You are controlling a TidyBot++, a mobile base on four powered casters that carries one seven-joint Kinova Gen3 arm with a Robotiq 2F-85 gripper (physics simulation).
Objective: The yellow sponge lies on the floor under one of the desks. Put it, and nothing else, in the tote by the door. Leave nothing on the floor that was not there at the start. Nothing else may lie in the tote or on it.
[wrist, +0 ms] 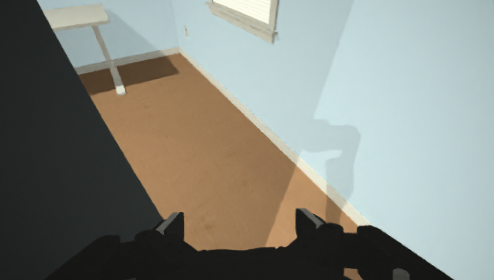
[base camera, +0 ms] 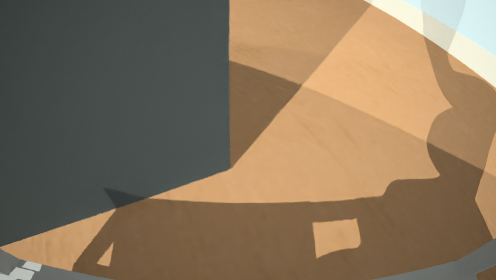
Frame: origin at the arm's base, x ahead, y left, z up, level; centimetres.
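Where they show: gripper, between the fingertips: [wrist: 240, 223].
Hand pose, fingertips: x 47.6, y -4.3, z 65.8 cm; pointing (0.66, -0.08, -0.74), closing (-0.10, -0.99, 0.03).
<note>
After its pixels a point has its place.
My gripper [wrist: 240, 223] @(x 47.6, y -4.3, z 65.7 cm) is open, with nothing between its fingers, at the bottom of the wrist view; floor shows beyond the fingertips. A white-topped desk [wrist: 80, 16] @(x 257.8, y 113.4, z 32.3 cm) with a pale leg stands at the far left in the wrist view, and a dark shadow lies on the floor beneath it. The part of the floor under the desk's left side is hidden by a dark panel. The yellow sponge and the tote do not show in either view.
A large dark grey panel [base camera: 115, 100] @(x 30.8, y 12.6, z -21.6 cm) [wrist: 65, 150] @(x 54.5, y 10.0, z 68.0 cm) stands close on the left. A light blue wall [wrist: 425, 125] @(x 86.3, y -81.6, z 35.9 cm) with a white baseboard [wrist: 270, 135] @(x 157.6, y -45.9, z -34.9 cm) runs along the right, with a window [wrist: 245, 22] @(x 191.6, y -26.1, z 42.3 cm) above. The robot's shadow falls on floor and wall.
</note>
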